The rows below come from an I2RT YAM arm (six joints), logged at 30 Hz.
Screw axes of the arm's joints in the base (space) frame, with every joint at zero. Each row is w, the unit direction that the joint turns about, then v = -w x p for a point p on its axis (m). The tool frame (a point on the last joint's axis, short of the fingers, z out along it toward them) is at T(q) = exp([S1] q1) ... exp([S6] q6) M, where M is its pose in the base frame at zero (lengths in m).
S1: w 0 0 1 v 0 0 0
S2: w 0 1 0 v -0.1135 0 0.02
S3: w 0 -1 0 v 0.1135 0 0.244
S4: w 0 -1 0 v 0.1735 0 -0.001
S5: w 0 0 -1 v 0 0.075 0
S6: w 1 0 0 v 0 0.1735 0
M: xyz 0.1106 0 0.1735 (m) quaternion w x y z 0.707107 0 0.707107 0
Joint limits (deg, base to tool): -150..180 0..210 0..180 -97..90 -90..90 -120..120
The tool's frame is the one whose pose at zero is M.
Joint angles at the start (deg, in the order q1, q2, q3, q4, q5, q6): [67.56 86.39 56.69 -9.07 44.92 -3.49]
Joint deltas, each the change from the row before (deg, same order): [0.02 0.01 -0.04 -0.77 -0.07 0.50]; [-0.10 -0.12 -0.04 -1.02 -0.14 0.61]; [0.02 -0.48 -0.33 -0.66 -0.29 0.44]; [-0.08 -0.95 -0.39 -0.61 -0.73 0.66]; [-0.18 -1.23 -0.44 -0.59 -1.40 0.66]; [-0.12 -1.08 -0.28 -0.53 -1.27 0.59]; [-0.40 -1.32 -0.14 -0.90 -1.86 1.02]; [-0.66 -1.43 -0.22 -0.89 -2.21 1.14]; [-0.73 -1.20 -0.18 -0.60 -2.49 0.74]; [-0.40 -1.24 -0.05 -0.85 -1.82 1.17]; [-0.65 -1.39 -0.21 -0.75 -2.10 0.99]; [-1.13 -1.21 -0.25 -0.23 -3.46 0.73]
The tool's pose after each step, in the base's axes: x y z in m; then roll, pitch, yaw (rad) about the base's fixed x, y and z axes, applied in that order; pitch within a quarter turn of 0, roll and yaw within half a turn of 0. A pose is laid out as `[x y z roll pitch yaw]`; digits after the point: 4 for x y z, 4 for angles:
[0.1462 0.2884 0.2443 -2.3166 0.8422 -1.9065]
[0.1461 0.2869 0.2433 -2.3283 0.8337 -1.9199]
[0.1449 0.2846 0.2430 -2.3396 0.8305 -1.9276]
[0.1436 0.2813 0.2447 -2.3610 0.8381 -1.9407]
[0.1423 0.2773 0.2474 -2.3944 0.8498 -1.9559]
[0.1411 0.2742 0.2503 -2.4252 0.8615 -1.9695]
[0.1406 0.2699 0.2543 -2.4742 0.8775 -1.9981]
[0.1409 0.2647 0.2584 -2.5334 0.8941 -2.0361]
[0.1417 0.2603 0.2617 -2.5924 0.9069 -2.0684]
[0.1410 0.2562 0.2658 -2.6491 0.9213 -2.1066]
[0.1410 0.2511 0.2696 -2.7094 0.9339 -2.1470]
[0.1428 0.2462 0.2728 -2.7917 0.9461 -2.1928]

